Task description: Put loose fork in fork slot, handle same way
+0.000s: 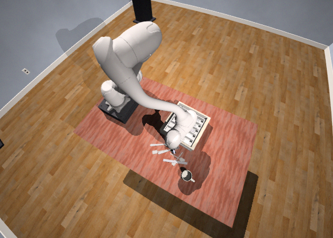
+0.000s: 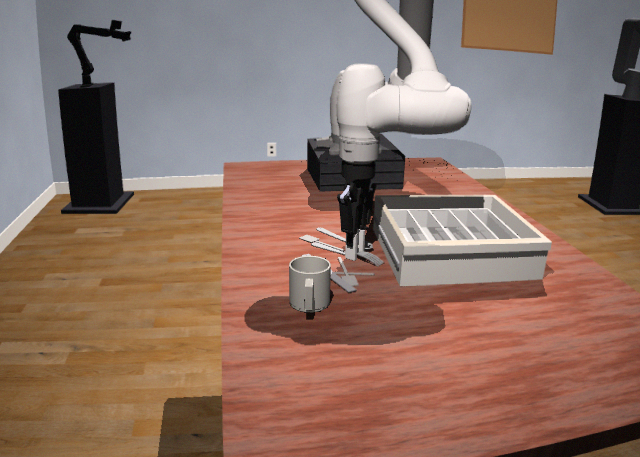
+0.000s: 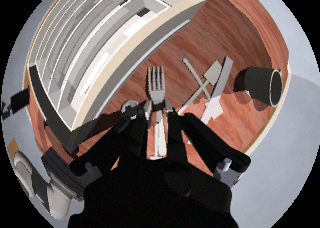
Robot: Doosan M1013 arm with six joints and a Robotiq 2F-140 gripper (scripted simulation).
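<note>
My hand is 250 mm to the right of the cutlery tray, 20 mm below it and 20 mm past it. From my hand the other things lie so: mug 220 mm ahead, 110 mm to the right.
</note>
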